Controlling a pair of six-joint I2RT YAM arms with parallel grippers.
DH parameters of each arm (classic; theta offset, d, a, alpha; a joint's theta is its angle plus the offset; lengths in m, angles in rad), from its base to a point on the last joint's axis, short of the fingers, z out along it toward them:
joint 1: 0 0.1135 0.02 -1.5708
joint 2: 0 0 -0.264 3.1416
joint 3: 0.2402 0 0.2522 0
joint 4: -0.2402 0 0.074 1.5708
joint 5: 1.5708 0 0 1.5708
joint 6: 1.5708 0.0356 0 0
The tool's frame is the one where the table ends.
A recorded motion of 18 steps. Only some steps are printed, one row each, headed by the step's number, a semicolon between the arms.
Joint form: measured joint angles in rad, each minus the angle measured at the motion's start. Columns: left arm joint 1, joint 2, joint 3, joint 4, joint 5, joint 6; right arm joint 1, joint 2, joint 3, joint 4, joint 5, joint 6.
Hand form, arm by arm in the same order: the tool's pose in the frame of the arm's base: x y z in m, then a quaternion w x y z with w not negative. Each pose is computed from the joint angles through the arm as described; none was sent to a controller.
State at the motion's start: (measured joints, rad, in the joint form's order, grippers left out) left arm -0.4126 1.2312 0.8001 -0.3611 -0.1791 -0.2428; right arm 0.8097 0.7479 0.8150 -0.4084 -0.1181 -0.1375
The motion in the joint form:
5: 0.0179 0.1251 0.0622 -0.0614 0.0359 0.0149; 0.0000 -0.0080 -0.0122 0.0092 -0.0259 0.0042
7: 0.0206 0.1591 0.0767 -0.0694 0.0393 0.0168; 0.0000 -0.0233 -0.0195 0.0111 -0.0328 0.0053
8: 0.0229 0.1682 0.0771 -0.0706 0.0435 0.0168; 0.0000 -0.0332 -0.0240 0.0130 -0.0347 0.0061
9: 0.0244 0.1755 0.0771 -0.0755 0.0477 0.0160; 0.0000 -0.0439 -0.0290 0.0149 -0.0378 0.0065
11: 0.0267 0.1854 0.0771 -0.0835 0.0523 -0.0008; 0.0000 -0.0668 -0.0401 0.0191 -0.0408 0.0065
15: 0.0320 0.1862 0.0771 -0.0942 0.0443 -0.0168; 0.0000 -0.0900 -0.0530 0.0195 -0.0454 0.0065
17: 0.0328 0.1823 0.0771 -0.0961 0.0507 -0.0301; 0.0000 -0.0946 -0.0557 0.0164 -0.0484 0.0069
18: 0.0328 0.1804 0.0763 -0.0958 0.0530 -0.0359; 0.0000 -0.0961 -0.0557 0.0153 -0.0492 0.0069
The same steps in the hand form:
5: 0.2553 -0.1008 0.2215 0.32587 0.05578 0.94317 -0.03369; 0.1128 0.1258 0.3307 0.52513 -0.40654 0.70570 0.24688
7: 0.2602 -0.1022 0.2167 0.31318 0.05722 0.94749 -0.03023; 0.1105 0.1238 0.3307 0.52778 -0.40680 0.70215 0.25090
8: 0.2612 -0.1021 0.2143 0.30820 0.05723 0.94911 -0.03026; 0.1092 0.1224 0.3308 0.53023 -0.40622 0.70001 0.25265
9: 0.2616 -0.1019 0.2121 0.30215 0.05731 0.95106 -0.03020; 0.1077 0.1210 0.3308 0.53264 -0.40605 0.69750 0.25477
11: 0.2620 -0.1016 0.2090 0.29322 0.04965 0.95423 -0.03169; 0.1046 0.1180 0.3306 0.53836 -0.40511 0.69258 0.25767
15: 0.2618 -0.0996 0.2082 0.28900 0.03878 0.95614 -0.02777; 0.1015 0.1149 0.3294 0.54176 -0.40512 0.68883 0.26055
17: 0.2613 -0.0994 0.2091 0.28879 0.03288 0.95626 -0.03282; 0.1008 0.1143 0.3288 0.54078 -0.40587 0.68875 0.26163
18: 0.2610 -0.0994 0.2093 0.28899 0.03038 0.95621 -0.03493; 0.1005 0.1141 0.3288 0.54081 -0.40603 0.68851 0.26197

